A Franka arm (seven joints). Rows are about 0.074 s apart.
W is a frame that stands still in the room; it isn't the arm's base.
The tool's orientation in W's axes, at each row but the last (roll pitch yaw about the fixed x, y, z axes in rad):
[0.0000, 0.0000, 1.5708]
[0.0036, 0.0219, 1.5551]
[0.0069, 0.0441, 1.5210]
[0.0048, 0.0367, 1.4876]
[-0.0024, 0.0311, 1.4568]
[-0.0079, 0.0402, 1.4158]
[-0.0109, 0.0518, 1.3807]
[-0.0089, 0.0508, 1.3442]
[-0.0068, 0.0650, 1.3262]
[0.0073, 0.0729, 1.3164]
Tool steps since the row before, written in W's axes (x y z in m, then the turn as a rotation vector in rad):
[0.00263, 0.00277, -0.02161, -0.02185, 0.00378, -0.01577]
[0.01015, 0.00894, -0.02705, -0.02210, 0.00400, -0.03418]
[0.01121, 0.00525, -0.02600, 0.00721, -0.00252, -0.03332]
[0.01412, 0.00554, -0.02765, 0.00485, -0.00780, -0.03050]
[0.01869, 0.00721, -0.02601, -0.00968, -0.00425, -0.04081]
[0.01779, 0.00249, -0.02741, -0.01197, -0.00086, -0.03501]
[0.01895, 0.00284, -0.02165, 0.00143, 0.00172, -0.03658]
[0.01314, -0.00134, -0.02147, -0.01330, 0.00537, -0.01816]
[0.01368, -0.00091, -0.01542, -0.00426, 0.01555, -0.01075]
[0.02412, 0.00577, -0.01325, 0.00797, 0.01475, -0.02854]
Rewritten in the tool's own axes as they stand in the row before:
[0.00277, -0.00263, -0.02161, 0.00378, 0.02185, -0.01577]
[0.00969, -0.01011, -0.02681, 0.00440, 0.02204, -0.03417]
[0.00694, -0.01111, -0.02564, -0.00069, -0.00756, -0.03333]
[0.00770, -0.01374, -0.02732, -0.00625, -0.00563, -0.03072]
[0.01009, -0.01769, -0.02575, -0.00405, 0.00923, -0.04093]
[0.00630, -0.01698, -0.02731, -0.00129, 0.01197, -0.03500]
[0.00748, -0.01784, -0.02149, 0.00385, -0.00068, -0.03644]
[0.00273, -0.01291, -0.02147, 0.00316, 0.01433, -0.01790]
[0.00343, -0.01339, -0.01532, 0.01472, 0.00797, -0.00976]
[0.01259, -0.02198, -0.01221, 0.01832, -0.00420, -0.02725]

